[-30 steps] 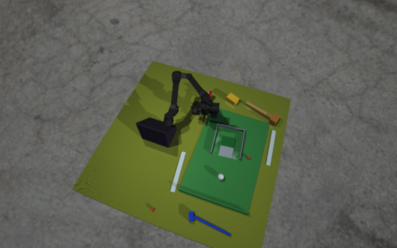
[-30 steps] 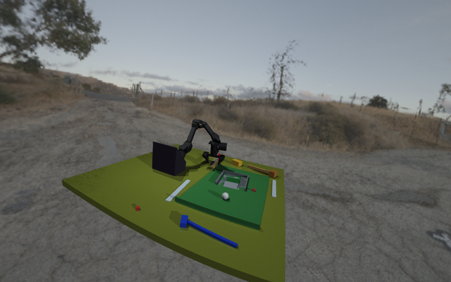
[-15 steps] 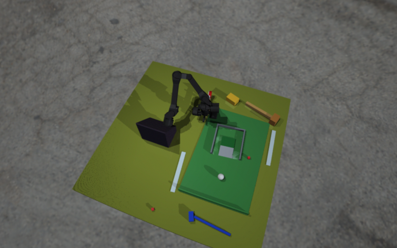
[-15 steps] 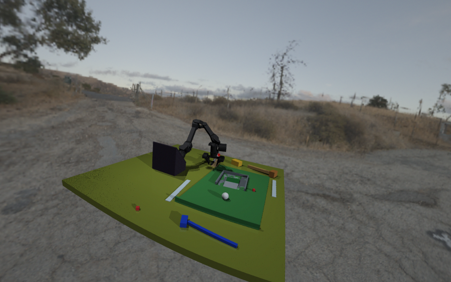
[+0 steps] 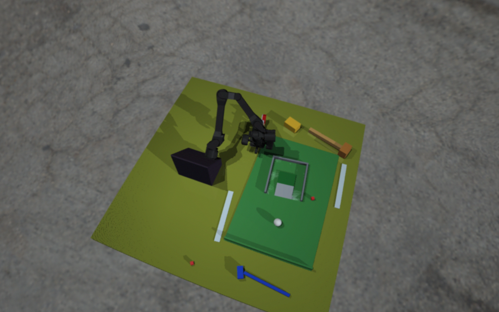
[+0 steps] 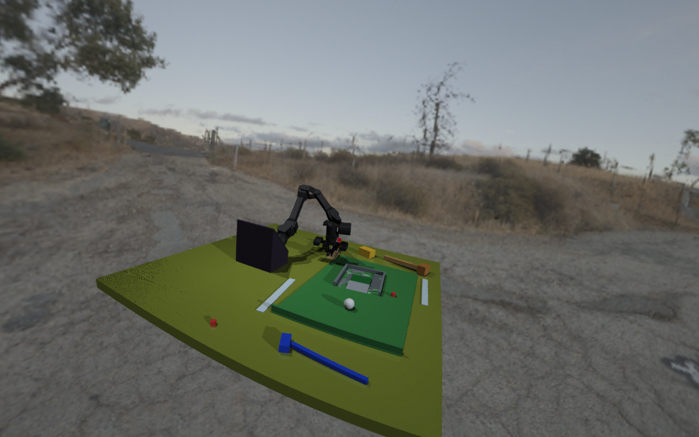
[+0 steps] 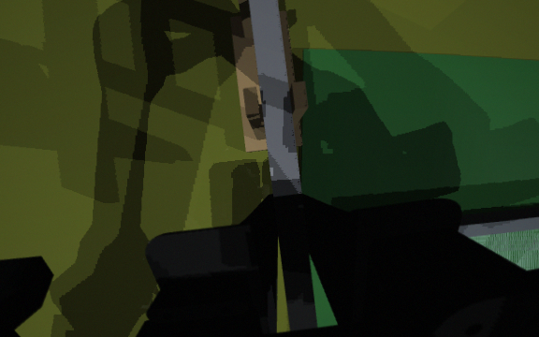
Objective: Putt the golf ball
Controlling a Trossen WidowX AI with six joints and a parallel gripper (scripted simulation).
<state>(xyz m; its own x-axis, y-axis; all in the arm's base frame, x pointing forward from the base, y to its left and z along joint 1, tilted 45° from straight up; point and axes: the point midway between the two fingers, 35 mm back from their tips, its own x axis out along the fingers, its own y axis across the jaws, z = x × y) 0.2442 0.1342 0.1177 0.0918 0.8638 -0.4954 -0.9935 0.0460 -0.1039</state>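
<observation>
Right now my gripper tip is 80 mm to the right of the red putter, 30 mm below it and 10 mm past it. The rest, counted from my gripper tip: white golf ball 450 mm to the right, 210 mm ahead, 10 mm below; then green mat 260 mm to the right, 230 mm ahead, 30 mm below; then yellow block 220 mm to the left, 180 mm ahead, 10 mm below.
</observation>
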